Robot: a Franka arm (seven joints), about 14 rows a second.
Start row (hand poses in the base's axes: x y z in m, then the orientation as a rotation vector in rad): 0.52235 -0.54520 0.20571 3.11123 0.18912 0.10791
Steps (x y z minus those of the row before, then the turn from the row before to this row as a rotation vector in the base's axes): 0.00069 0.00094 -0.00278 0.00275 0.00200 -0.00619; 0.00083 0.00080 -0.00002 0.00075 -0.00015 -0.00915; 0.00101 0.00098 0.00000 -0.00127 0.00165 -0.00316; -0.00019 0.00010 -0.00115 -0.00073 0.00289 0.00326; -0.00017 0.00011 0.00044 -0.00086 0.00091 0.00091; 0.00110 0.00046 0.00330 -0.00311 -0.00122 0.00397; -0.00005 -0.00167 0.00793 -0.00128 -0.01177 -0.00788; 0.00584 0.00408 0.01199 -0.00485 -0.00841 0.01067; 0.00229 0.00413 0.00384 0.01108 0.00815 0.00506; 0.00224 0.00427 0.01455 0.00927 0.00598 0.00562; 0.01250 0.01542 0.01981 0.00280 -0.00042 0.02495; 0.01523 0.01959 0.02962 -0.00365 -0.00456 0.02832; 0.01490 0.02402 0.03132 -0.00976 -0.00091 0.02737; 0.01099 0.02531 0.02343 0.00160 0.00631 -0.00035; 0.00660 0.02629 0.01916 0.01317 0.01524 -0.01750; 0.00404 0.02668 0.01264 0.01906 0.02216 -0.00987; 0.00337 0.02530 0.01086 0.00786 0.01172 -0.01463
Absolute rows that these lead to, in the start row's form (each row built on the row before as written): 0.52304 -0.54426 0.20293 3.11455 0.17953 0.10504; 0.52387 -0.54346 0.20291 3.11577 0.16526 0.10521; 0.52488 -0.54248 0.20291 3.11483 0.16036 0.10244; 0.52469 -0.54238 0.20176 3.11423 0.16550 0.09792; 0.52452 -0.54227 0.20220 3.11342 0.16693 0.09642; 0.52562 -0.54181 0.20550 3.10998 0.17307 0.09803; 0.52557 -0.54348 0.21343 3.10785 0.16053 0.11598; 0.53141 -0.53940 0.22542 3.10157 0.17694 0.12869; 0.53370 -0.53527 0.22926 3.11330 0.18495 0.11759; 0.53594 -0.53100 0.24381 3.12289 0.19385 0.10957; 0.54844 -0.51558 0.26362 3.12383 0.23290 0.11083; 0.56367 -0.49599 0.29324 3.11699 0.27702 0.11756; 0.57857 -0.47197 0.32456 3.10412 0.31933 0.11750; 0.58956 -0.44666 0.34799 3.10673 0.31901 0.10803; 0.59616 -0.42037 0.36715 3.12411 0.29258 0.08661; 0.60020 -0.39369 0.37979 -3.11084 -0.27499 -0.05449; 0.60357 -0.36839 0.39065 -3.10447 -0.25116 -0.03744
